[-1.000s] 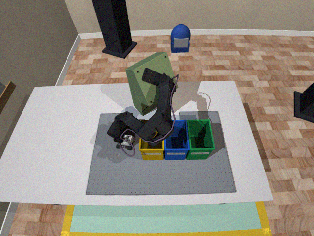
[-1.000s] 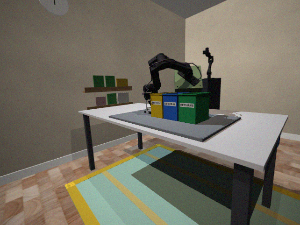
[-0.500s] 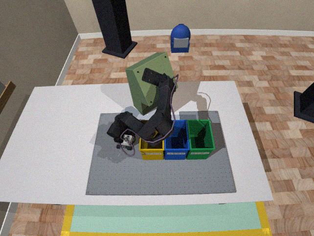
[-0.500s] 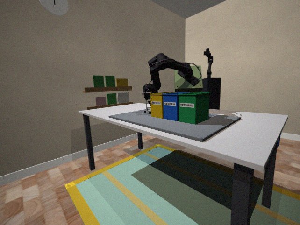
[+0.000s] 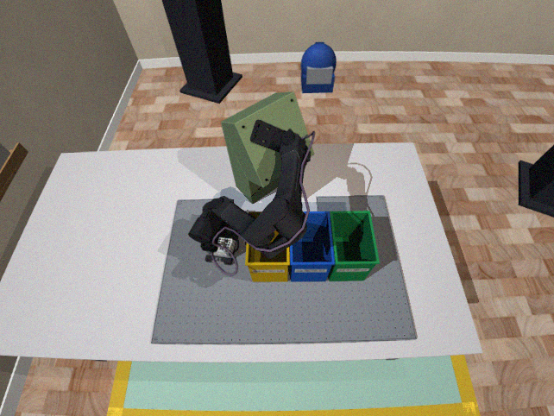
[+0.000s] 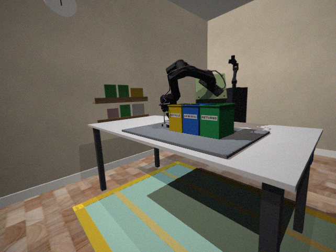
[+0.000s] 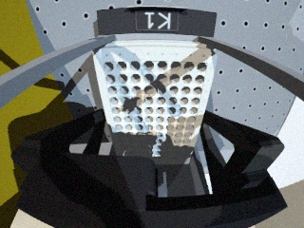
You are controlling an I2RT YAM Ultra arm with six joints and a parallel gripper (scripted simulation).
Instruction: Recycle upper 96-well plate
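My gripper is now right at the white 96-well plate. Round my hand: blue bin: 31 cm to the left, 6 cm behind, 5 cm above; then green returns bin: 43 cm to the left, 11 cm behind, 5 cm above; then yellow recycle bin: 19 cm to the left, 5 cm above.
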